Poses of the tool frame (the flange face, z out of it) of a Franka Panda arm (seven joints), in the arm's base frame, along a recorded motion.
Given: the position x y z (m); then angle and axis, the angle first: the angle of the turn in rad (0 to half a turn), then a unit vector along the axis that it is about.
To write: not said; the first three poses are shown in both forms.
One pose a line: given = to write
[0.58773 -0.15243 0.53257 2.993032 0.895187 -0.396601 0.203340] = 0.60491 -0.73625 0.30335; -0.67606 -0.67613 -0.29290; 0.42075 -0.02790 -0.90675; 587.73 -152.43 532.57
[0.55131 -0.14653 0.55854 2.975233 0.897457 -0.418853 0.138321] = 0.61354 -0.76952 0.17720; -0.72371 -0.63774 -0.26369; 0.31592 0.03354 -0.94819; 551.31 -146.53 558.54
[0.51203 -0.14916 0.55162 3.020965 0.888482 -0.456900 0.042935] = 0.58033 -0.81411 0.02104; -0.80378 -0.57674 -0.14601; 0.13100 0.06782 -0.98906; 512.03 -149.16 551.62
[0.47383 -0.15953 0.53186 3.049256 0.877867 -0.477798 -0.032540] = 0.54228 -0.83410 -0.10107; -0.84010 -0.54013 -0.04992; -0.01295 0.11197 -0.99363; 473.83 -159.53 531.86
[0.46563 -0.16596 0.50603 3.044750 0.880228 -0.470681 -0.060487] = 0.55066 -0.82082 -0.15175; -0.83252 -0.55327 -0.02830; -0.06072 0.14192 -0.98801; 465.63 -165.96 506.03
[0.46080 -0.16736 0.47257 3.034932 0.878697 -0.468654 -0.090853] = 0.54551 -0.81160 -0.20910; -0.83094 -0.55629 -0.00863; -0.10932 0.17846 -0.97786; 460.80 -167.36 472.57
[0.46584 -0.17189 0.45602 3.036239 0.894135 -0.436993 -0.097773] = 0.60007 -0.76901 -0.22031; -0.78958 -0.61359 -0.00881; -0.12841 0.17924 -0.97539; 465.84 -171.89 456.02
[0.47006 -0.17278 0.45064 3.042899 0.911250 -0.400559 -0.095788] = 0.66158 -0.71880 -0.21362; -0.73768 -0.67502 -0.01324; -0.13468 0.16634 -0.97683; 470.06 -172.78 450.64
